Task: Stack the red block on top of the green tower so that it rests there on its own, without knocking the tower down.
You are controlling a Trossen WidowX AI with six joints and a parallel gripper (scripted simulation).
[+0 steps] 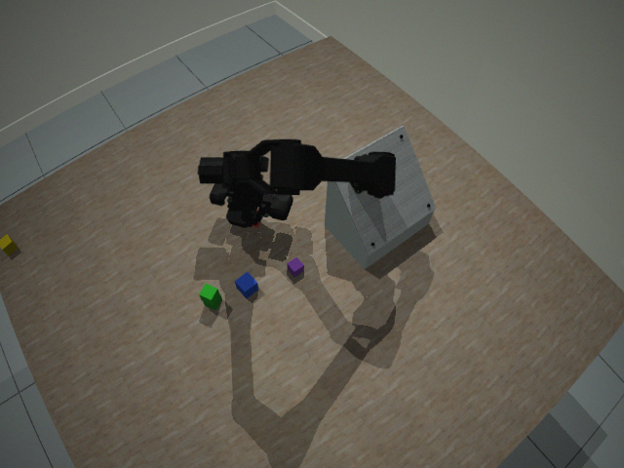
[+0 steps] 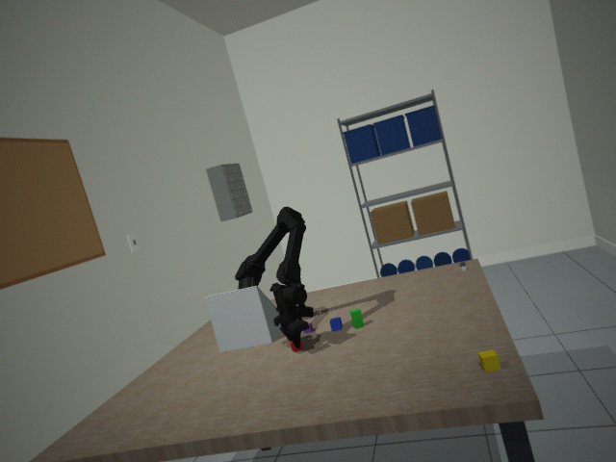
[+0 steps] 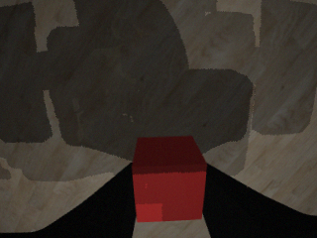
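Now: the blue block 14 cm to the left of my gripper tip, 12 cm ahead of it and 1 cm above it. Round my gripper tip: yellow block 57 cm ahead, 35 cm to the right, 1 cm above; small red block 1 cm above; purple block 17 cm to the left.
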